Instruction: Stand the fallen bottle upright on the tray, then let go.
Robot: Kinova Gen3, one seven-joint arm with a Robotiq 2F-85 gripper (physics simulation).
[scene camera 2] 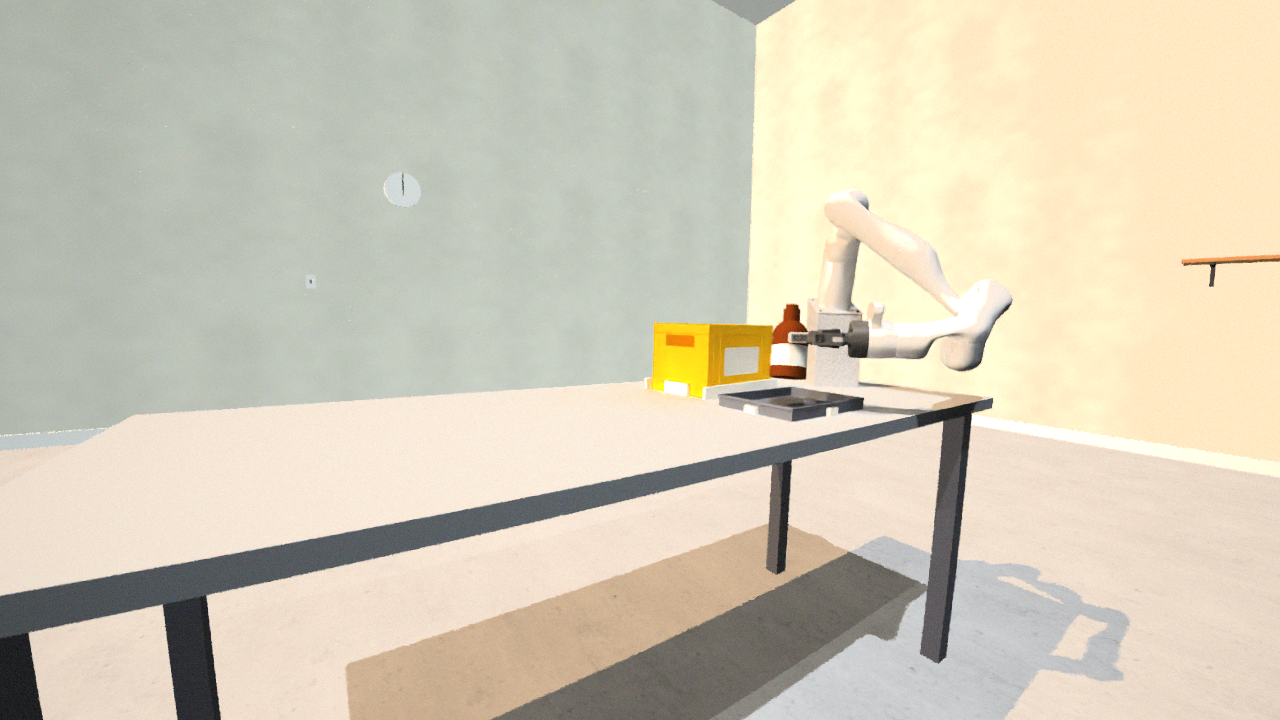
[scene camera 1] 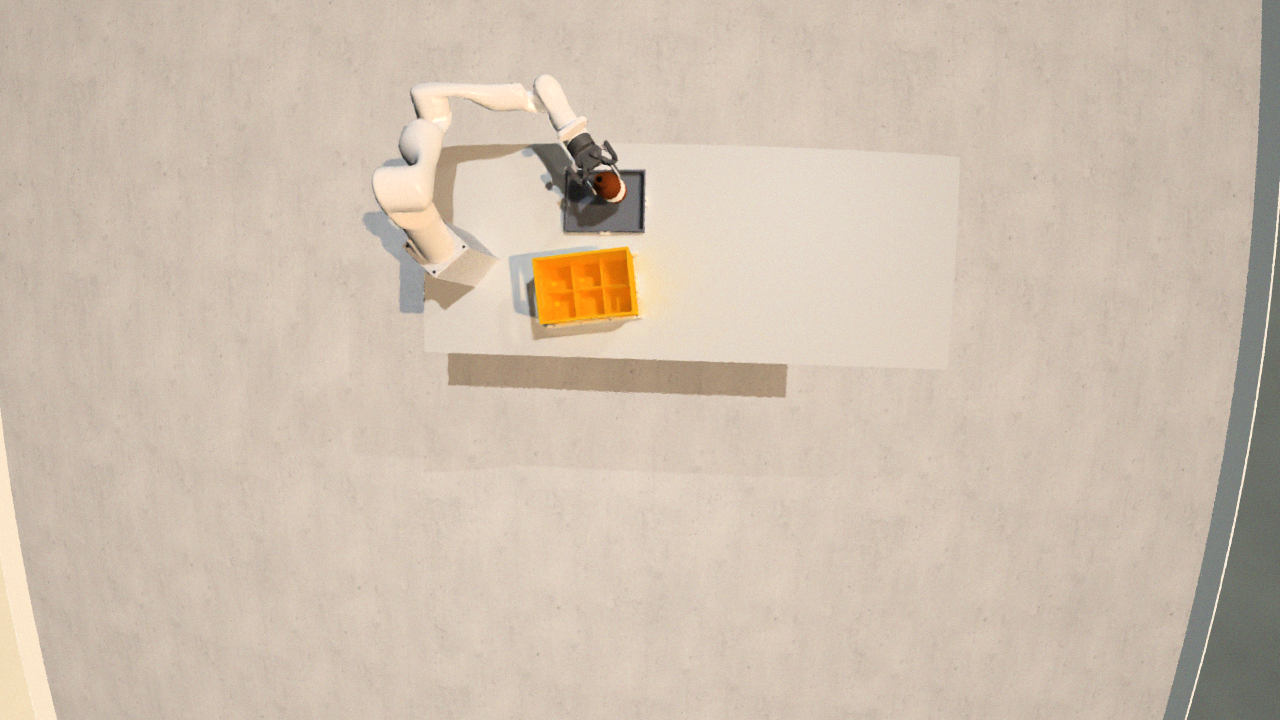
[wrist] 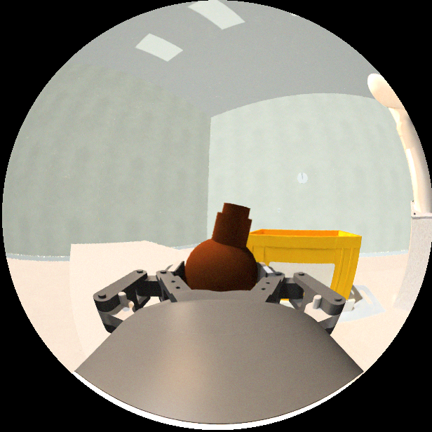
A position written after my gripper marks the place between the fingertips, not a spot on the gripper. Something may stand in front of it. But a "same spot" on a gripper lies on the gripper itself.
Scene:
my gripper: scene camera 2; scene camera 1; wrist 219,270
brown bottle: scene camera 2; scene camera 1; wrist 221,263
same spot on brown bottle: [scene camera 1: 607,185] = [scene camera 2: 783,318]
same spot on my gripper: [scene camera 2: 793,337] = [scene camera 1: 620,174]

